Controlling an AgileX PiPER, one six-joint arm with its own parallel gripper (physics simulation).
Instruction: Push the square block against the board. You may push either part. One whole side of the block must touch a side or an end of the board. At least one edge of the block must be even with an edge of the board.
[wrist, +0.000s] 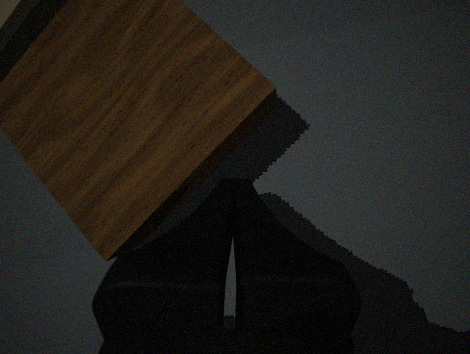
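Note:
The square block (135, 115) is dark brown wood with visible grain. It lies turned diagonally across the upper left of the wrist view, and its left corner is cut off. The board (6, 7) shows as a small pale piece at the top left corner, with its darker side facing the block. A dark strip lies between them, and I cannot tell whether they touch. My gripper (234, 198) is shut and empty. Its tips are beside the block's lower right side, with a shadowed strip showing between. The left finger's wide part hides the floor near the block's bottom corner.
The block casts a shadow to its right, and the gripper casts a long one toward the lower right. The grey surface (380, 110) extends right of the block. The picture is dim and grainy.

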